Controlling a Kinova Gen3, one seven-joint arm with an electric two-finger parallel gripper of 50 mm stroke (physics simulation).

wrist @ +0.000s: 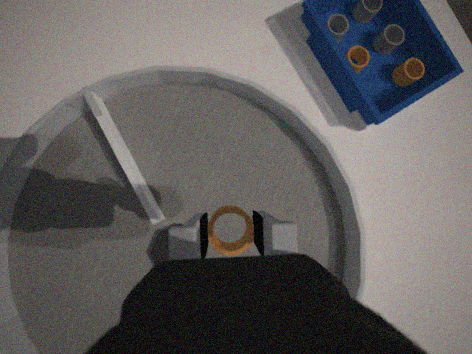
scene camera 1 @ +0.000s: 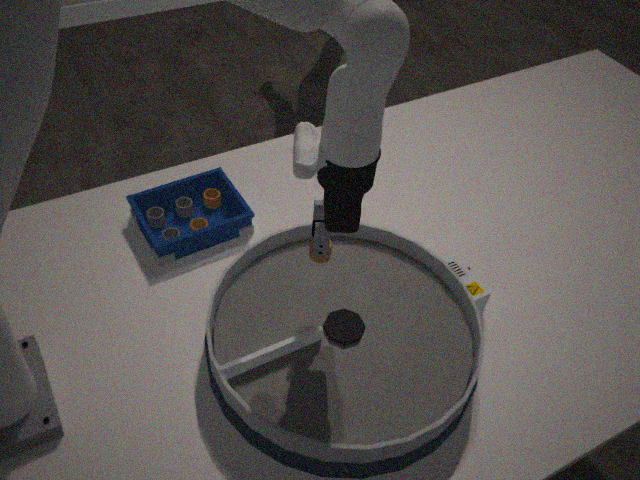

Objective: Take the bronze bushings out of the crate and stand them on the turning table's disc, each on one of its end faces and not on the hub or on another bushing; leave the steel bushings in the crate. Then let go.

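Places are measured from the arm's base along level axes (x ahead, y left, z up), in metres.
Where they show: gripper, fingertip midpoint: (wrist: pixel 230 227) (scene camera 1: pixel 319 245); arm's base, origin of the base link: (scene camera 1: pixel 1 398).
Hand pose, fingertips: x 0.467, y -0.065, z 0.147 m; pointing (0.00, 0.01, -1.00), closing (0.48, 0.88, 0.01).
Things, the pixels of their top centre, and the offset from my fingertips. "*": a spot on its surface instead.
- bronze bushing, middle of its top: (wrist: pixel 230 231) (scene camera 1: pixel 321 243) 0.002 m ahead, 0.001 m right, 0.004 m up
- turning table's disc, middle of its top: (wrist: pixel 178 253) (scene camera 1: pixel 344 325) 0.012 m ahead, 0.071 m right, 0.119 m down
- blue crate, middle of its top: (wrist: pixel 386 36) (scene camera 1: pixel 190 204) 0.090 m back, 0.298 m left, 0.130 m down
- dark hub, middle of its top: (wrist: pixel 178 253) (scene camera 1: pixel 344 325) 0.012 m ahead, 0.071 m right, 0.119 m down
- pale bar, surface spot: (wrist: pixel 120 145) (scene camera 1: pixel 263 350) * 0.124 m back, 0.063 m right, 0.103 m down
- box with a yellow warning label, surface spot: (scene camera 1: pixel 474 288) * 0.246 m ahead, 0.108 m right, 0.122 m down
My gripper (scene camera 1: pixel 320 245) (wrist: pixel 230 227) is shut on a bronze bushing (scene camera 1: pixel 320 256) (wrist: pixel 230 250), held with its open end facing the wrist camera, over the back part of the turning table's disc (scene camera 1: pixel 403 294) (wrist: pixel 215 135). Whether it touches the disc is hard to tell. Two more bronze bushings, one (scene camera 1: pixel 211 198) (wrist: pixel 414 69) towards the crate's corner and one (scene camera 1: pixel 199 224) (wrist: pixel 358 57) near its front wall, are in the blue crate (scene camera 1: pixel 206 241) (wrist: pixel 332 75). Three steel bushings (scene camera 1: pixel 155 217) (scene camera 1: pixel 184 207) (scene camera 1: pixel 171 234) (wrist: pixel 338 24) (wrist: pixel 394 35) (wrist: pixel 371 5) are also in the crate.
The dark hub (scene camera 1: pixel 343 328) stands at the disc's middle. A pale bar (scene camera 1: pixel 268 352) (wrist: pixel 120 145) runs from the rim to near the hub. A raised rim (scene camera 1: pixel 476 335) (wrist: pixel 352 220) surrounds the disc. A box with a yellow warning label (scene camera 1: pixel 474 288) sits at the rim's right.
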